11 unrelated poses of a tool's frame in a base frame.
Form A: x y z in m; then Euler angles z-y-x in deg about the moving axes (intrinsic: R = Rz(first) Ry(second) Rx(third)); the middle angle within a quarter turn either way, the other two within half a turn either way.
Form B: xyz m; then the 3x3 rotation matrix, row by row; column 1 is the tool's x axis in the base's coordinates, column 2 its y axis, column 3 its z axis. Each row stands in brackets. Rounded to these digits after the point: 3 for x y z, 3 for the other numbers.
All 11 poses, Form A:
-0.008 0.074 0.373 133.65 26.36 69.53
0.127 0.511 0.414 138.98 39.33 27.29
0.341 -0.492 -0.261 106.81 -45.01 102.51
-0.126 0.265 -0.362 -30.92 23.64 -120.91
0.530 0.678 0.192 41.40 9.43 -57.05
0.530 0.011 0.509 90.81 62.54 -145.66
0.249 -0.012 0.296 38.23 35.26 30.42
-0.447 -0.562 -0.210 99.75 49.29 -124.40
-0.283 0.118 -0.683 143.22 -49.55 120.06
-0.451 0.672 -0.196 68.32 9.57 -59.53
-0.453 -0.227 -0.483 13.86 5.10 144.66
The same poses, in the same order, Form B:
[-0.008 0.074 0.373], [[-0.618 -0.540 0.571], [0.648 0.060 0.759], [-0.444 0.839 0.313]]
[0.127 0.511 0.414], [[-0.584 -0.803 -0.124], [0.508 -0.480 0.716], [-0.634 0.355 0.687]]
[0.341 -0.492 -0.261], [[-0.204 0.407 0.890], [0.677 -0.598 0.429], [0.707 0.690 -0.153]]
[-0.126 0.265 -0.362], [[0.786 -0.559 0.264], [-0.471 -0.264 0.842], [-0.401 -0.786 -0.471]]
[0.530 0.678 0.192], [[0.740 -0.463 -0.488], [0.652 0.317 0.688], [-0.164 -0.828 0.537]]
[0.530 0.011 0.509], [[-0.007 0.833 -0.554], [0.461 -0.489 -0.741], [-0.887 -0.260 -0.381]]
[0.249 -0.012 0.296], [[0.641 -0.304 0.704], [0.505 0.858 -0.090], [-0.577 0.413 0.704]]
[-0.447 -0.562 -0.210], [[-0.110 0.663 -0.741], [0.643 -0.521 -0.562], [-0.758 -0.538 -0.368]]
[-0.283 0.118 -0.683], [[-0.520 0.827 0.213], [0.388 0.007 0.921], [0.761 0.562 -0.325]]
[-0.451 0.672 -0.196], [[0.364 -0.524 -0.770], [0.916 0.054 0.397], [-0.166 -0.850 0.500]]
[-0.453 -0.227 -0.483], [[0.967 0.245 0.068], [0.239 -0.780 -0.579], [-0.089 0.576 -0.813]]

